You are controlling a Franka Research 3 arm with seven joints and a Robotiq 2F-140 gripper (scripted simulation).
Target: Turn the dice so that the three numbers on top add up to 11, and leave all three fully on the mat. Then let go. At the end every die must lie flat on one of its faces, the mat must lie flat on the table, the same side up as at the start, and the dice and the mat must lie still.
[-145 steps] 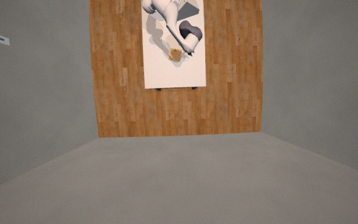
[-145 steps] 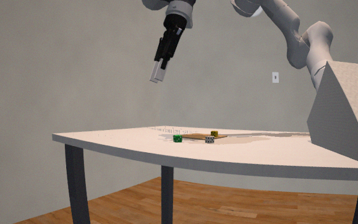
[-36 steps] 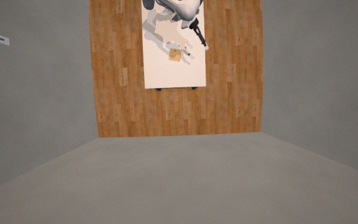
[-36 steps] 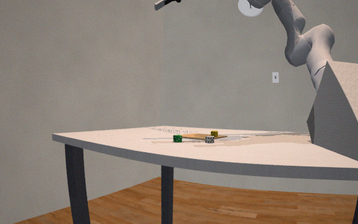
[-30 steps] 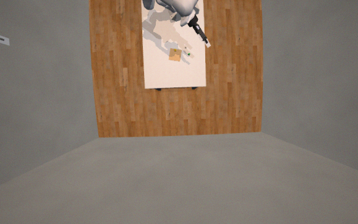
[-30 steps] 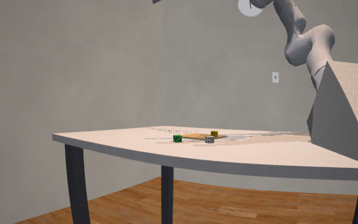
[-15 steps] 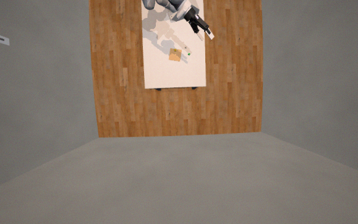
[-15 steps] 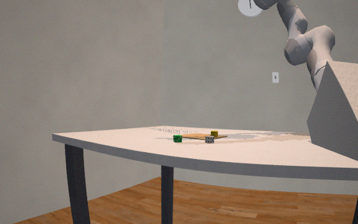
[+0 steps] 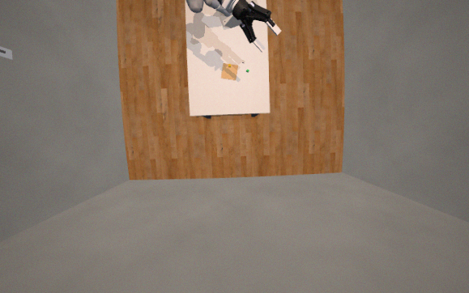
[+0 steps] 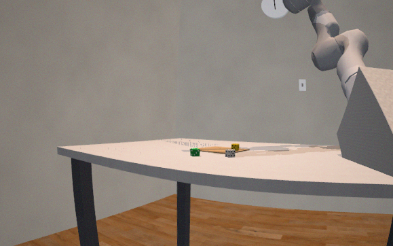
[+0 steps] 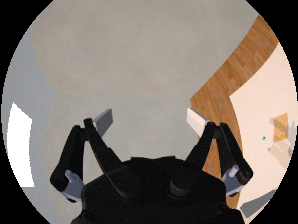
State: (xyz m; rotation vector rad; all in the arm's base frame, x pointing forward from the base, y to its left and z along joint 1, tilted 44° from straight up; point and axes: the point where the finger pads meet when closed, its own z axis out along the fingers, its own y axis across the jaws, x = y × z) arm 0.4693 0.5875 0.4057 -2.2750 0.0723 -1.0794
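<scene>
Right now my hand is 140 mm past the green die, 30 mm to the left of it and 680 mm above it. From my hand the other things lie so: yellow die (200 mm behind, 190 mm to the right, 670 mm below); white die (230 mm behind, 60 mm to the right, 680 mm below); tan mat (150 mm behind, 200 mm to the right, 690 mm below).
</scene>
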